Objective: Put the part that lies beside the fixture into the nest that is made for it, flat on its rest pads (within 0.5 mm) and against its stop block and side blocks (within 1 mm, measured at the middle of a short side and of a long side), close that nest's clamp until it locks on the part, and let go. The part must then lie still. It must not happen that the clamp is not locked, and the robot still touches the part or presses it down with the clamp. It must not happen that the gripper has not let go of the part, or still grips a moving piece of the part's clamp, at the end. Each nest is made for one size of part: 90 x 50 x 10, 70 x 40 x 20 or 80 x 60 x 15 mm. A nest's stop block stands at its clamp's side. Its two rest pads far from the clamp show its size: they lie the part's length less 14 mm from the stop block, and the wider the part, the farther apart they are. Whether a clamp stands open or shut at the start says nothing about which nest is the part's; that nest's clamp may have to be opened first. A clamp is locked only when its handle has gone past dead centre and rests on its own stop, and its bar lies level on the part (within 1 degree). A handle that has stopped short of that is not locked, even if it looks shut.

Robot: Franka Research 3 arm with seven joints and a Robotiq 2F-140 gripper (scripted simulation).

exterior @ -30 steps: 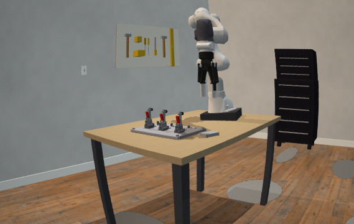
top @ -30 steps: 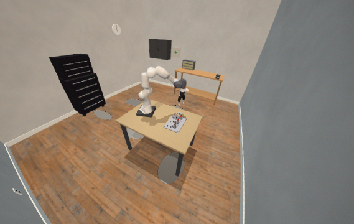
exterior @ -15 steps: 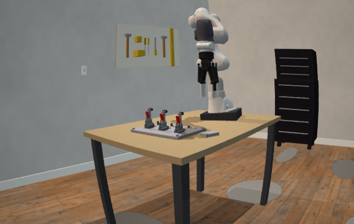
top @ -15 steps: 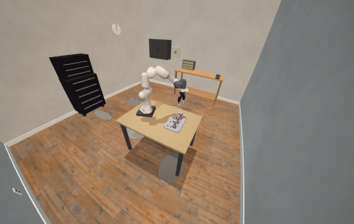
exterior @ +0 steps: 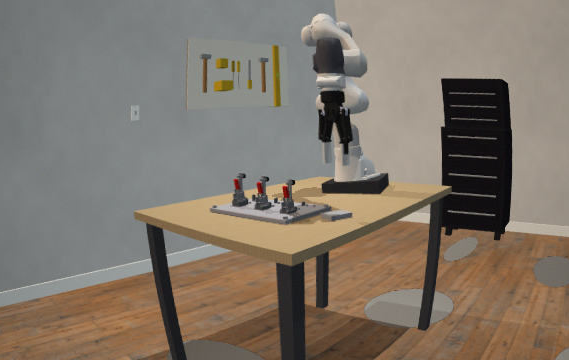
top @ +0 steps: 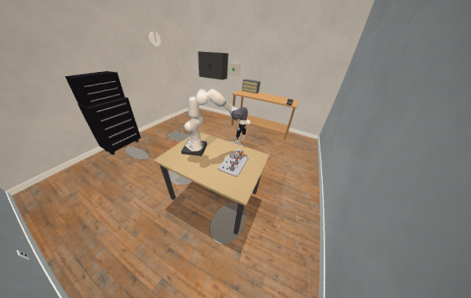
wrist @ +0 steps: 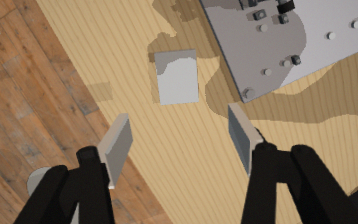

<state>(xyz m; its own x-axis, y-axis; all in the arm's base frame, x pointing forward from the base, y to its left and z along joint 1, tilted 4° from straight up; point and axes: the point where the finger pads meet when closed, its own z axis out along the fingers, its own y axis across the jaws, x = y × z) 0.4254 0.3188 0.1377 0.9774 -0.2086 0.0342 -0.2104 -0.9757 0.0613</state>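
Right now the grey part is 18 cm below my hand. From my hand the other things lie so: grey fixture plate: 7 cm ahead, 24 cm to the right, 18 cm below; clamp: 12 cm ahead, 35 cm to the right, 12 cm below.
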